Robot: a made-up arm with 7 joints. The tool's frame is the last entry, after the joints.
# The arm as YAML. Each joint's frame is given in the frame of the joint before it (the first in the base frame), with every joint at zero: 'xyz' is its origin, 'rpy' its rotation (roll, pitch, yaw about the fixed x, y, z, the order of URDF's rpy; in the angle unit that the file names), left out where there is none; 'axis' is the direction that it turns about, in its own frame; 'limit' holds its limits. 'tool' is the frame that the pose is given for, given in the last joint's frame.
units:
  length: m
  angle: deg
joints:
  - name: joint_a
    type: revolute
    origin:
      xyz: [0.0, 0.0, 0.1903]
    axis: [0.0, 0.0, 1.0]
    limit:
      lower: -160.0
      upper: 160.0
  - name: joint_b
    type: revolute
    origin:
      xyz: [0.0, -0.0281, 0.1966]
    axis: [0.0, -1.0, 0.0]
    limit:
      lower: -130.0
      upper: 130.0
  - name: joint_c
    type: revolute
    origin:
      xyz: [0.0, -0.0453, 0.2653]
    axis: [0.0, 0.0, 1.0]
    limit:
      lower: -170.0
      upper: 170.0
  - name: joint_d
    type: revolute
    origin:
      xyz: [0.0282, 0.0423, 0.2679]
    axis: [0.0, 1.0, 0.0]
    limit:
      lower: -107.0
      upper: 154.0
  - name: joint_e
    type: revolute
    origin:
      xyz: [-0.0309, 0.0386, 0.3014]
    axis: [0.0, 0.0, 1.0]
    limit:
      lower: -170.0
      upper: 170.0
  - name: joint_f
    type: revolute
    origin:
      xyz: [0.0, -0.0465, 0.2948]
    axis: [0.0, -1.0, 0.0]
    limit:
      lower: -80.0
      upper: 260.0
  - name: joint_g
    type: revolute
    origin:
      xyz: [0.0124, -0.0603, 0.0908]
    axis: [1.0, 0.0, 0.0]
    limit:
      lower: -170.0
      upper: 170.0
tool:
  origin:
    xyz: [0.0, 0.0, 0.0]
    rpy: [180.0, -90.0, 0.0]
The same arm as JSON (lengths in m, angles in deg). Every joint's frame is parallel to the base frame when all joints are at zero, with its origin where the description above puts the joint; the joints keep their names.
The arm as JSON. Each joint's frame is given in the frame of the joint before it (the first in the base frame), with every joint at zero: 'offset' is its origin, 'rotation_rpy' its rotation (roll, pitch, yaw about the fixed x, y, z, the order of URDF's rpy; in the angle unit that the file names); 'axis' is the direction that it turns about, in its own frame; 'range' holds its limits. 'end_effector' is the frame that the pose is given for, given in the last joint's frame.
{"length_unit": "m", "angle_unit": "deg", "chain": [{"id": "joint_a", "offset": [0.0, 0.0, 0.1903], "rotation_rpy": [0.0, 0.0, 0.0], "axis": [0.0, 0.0, 1.0], "range": [-160.0, 160.0]}, {"id": "joint_b", "offset": [0.0, -0.0281, 0.1966], "rotation_rpy": [0.0, 0.0, 0.0], "axis": [0.0, -1.0, 0.0], "range": [-130.0, 130.0]}, {"id": "joint_c", "offset": [0.0, -0.0453, 0.2653], "rotation_rpy": [0.0, 0.0, 0.0], "axis": [0.0, 0.0, 1.0], "range": [-170.0, 170.0]}, {"id": "joint_d", "offset": [0.0282, 0.0423, 0.2679], "rotation_rpy": [0.0, 0.0, 0.0], "axis": [0.0, 1.0, 0.0], "range": [-107.0, 154.0]}, {"id": "joint_e", "offset": [-0.0309, 0.0386, 0.3014], "rotation_rpy": [0.0, 0.0, 0.0], "axis": [0.0, 0.0, 1.0], "range": [-170.0, 170.0]}, {"id": "joint_f", "offset": [0.0, -0.0465, 0.2948], "rotation_rpy": [0.0, 0.0, 0.0], "axis": [0.0, -1.0, 0.0], "range": [-80.0, 260.0]}, {"id": "joint_g", "offset": [0.0124, -0.0603, 0.0908], "rotation_rpy": [0.0, 0.0, 0.0], "axis": [1.0, 0.0, 0.0], "range": [-170.0, 170.0]}], "end_effector": {"offset": [0.0, 0.0, 0.0], "rotation_rpy": [180.0, -90.0, 0.0]}}
